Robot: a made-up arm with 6 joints. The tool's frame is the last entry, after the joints. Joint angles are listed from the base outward. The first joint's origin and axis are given. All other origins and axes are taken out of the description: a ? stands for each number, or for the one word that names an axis. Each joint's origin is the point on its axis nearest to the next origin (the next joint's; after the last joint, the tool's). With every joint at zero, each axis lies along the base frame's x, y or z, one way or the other. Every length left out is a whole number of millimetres.
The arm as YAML. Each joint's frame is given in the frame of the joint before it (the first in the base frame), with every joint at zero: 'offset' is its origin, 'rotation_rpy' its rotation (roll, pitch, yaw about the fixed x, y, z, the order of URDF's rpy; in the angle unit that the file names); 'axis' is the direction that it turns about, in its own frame. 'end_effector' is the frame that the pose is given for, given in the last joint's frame.
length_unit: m
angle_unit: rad
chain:
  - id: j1
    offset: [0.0, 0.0, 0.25]
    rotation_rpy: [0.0, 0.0, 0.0]
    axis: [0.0, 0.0, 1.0]
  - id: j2
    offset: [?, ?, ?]
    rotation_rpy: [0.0, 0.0, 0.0]
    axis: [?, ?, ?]
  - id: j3
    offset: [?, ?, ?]
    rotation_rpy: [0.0, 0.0, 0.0]
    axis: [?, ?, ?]
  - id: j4
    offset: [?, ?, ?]
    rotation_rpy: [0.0, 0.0, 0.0]
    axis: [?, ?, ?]
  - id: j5
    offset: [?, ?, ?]
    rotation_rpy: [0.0, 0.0, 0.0]
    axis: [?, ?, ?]
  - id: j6
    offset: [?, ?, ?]
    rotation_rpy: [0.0, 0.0, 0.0]
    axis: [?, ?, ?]
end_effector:
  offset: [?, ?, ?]
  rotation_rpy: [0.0, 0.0, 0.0]
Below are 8 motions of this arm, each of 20 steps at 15 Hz.
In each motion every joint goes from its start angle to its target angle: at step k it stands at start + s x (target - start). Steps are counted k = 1, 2, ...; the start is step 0. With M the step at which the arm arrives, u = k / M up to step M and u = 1 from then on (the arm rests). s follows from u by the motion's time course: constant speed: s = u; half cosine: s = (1 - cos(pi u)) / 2; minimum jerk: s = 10 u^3 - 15 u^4 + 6 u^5.
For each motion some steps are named. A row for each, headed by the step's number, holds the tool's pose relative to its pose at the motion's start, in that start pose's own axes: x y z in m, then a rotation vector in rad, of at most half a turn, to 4 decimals.
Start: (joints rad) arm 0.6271 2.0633 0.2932 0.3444 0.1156 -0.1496
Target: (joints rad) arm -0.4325 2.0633 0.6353 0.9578 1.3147 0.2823
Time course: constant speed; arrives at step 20
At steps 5, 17, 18, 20:
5: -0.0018 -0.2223 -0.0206 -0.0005 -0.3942 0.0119
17: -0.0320 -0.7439 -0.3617 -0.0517 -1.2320 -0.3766
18: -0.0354 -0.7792 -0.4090 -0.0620 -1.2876 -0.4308
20: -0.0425 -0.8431 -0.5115 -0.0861 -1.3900 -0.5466

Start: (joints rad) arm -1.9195 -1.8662 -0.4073 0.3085 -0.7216 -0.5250
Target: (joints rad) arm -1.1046 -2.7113 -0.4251 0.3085 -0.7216 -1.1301
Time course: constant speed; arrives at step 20
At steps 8, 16, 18, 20:
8: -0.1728 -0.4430 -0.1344 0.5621 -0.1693 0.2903
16: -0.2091 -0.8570 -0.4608 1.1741 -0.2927 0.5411
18: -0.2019 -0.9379 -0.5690 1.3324 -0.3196 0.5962
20: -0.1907 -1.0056 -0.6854 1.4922 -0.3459 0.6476

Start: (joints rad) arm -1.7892 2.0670 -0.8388 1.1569 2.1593 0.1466
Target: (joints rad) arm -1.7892 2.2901 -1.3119 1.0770 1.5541 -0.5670
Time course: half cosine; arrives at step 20
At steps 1, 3, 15, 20:
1: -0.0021 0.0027 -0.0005 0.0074 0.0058 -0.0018
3: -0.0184 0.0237 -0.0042 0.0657 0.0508 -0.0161
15: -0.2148 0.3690 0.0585 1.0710 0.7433 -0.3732
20: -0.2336 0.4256 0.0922 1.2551 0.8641 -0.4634

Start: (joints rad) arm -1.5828 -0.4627 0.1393 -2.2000 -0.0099 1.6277
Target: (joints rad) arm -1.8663 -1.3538 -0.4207 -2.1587 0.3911 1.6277
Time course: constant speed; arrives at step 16
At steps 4, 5, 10, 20:
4: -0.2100 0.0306 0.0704 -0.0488 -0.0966 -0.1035
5: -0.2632 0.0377 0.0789 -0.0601 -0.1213 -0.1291
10: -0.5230 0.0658 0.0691 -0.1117 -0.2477 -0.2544
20: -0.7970 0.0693 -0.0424 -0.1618 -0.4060 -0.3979

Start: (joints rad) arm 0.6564 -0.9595 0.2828 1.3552 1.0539 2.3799
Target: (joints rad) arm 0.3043 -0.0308 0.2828 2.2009 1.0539 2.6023
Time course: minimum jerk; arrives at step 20
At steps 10, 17, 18, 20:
10: 0.1824 -0.2191 0.7584 0.0218 -0.5431 -0.4865
17: -0.0693 -0.5891 1.4064 0.1595 -0.8804 -1.0292
18: -0.0864 -0.6052 1.4264 0.1677 -0.8889 -1.0505
20: -0.0947 -0.6129 1.4357 0.1717 -0.8928 -1.0607

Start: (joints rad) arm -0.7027 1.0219 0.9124 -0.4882 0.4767 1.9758
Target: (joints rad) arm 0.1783 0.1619 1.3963 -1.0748 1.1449 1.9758
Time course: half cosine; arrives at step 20
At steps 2, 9, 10, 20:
2: 0.0041 -0.0412 0.0432 0.0270 -0.0090 -0.0420
9: -0.1695 -0.7743 0.6058 0.6163 -0.1083 -0.6086
10: -0.2475 -0.9250 0.6688 0.7612 -0.1138 -0.6890
20: -0.8534 -1.7772 0.5563 1.8237 0.0033 -0.8771

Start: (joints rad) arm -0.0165 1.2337 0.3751 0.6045 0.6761 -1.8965
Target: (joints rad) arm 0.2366 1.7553 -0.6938 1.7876 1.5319 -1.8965
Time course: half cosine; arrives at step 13
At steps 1, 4, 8, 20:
1: 0.0015 -0.0207 -0.0123 -0.0059 0.0215 -0.0127
4: -0.0198 -0.2985 -0.1950 -0.0408 0.3505 -0.1763
8: -0.3659 -0.7815 -0.6301 0.2739 1.1722 -0.4749
20: -0.7818 -0.8838 -0.8652 0.8534 1.6047 -0.6277

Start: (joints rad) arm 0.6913 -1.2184 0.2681 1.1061 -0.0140 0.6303
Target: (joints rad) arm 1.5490 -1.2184 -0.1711 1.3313 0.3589 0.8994
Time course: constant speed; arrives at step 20
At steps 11, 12, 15, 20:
11: 0.0488 0.4048 -0.3156 0.2147 -0.2947 0.0426
12: 0.0511 0.4451 -0.3302 0.2362 -0.3248 0.0383
15: 0.0555 0.5655 -0.3600 0.3026 -0.4167 0.0162
20: 0.0536 0.7570 -0.3670 0.4198 -0.5708 -0.0525

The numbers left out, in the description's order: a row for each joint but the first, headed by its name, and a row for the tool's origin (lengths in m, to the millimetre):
j2: xyz 0.0 0.0 0.0, axis 0.0 1.0 0.0
j3: xyz 0.0 0.0 1.045, axis 0.0 -1.0 0.0
j4: xyz 0.9 0.0 0.0, axis -1.0 0.0 0.0
j5: xyz 0.0 -0.25 0.0, axis 0.0 -1.0 0.0
j6: xyz 0.0 0.0 0.0, axis -1.0 0.0 0.0
tool: xyz 0.0 0.0 0.0

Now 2 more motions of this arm.
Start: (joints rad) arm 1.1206 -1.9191 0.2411 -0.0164 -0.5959 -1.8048
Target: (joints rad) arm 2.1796 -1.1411 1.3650 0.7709 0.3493 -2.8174
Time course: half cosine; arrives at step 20
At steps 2, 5, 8, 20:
2: 0.0114 0.0192 0.0352 0.0346 -0.0028 0.0334
5: 0.0682 0.0953 0.2230 0.2038 -0.0137 0.1990
8: 0.1600 0.1414 0.5593 0.4611 -0.0222 0.4665
20: 0.4277 -0.3977 1.5361 1.0022 0.0295 1.2754

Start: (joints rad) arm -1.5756 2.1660 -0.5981 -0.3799 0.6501 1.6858
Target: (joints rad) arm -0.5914 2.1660 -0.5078 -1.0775 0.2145 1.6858
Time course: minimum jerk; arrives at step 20
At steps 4, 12, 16, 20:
4: -0.0100 -0.0064 0.0030 -0.0123 0.0487 0.0054
12: -0.0917 -0.0384 0.0754 -0.0542 0.5098 -0.0559
16: -0.1039 -0.0303 0.1142 -0.0372 0.6463 -0.1387
20: -0.1045 -0.0271 0.1225 -0.0321 0.6709 -0.1608

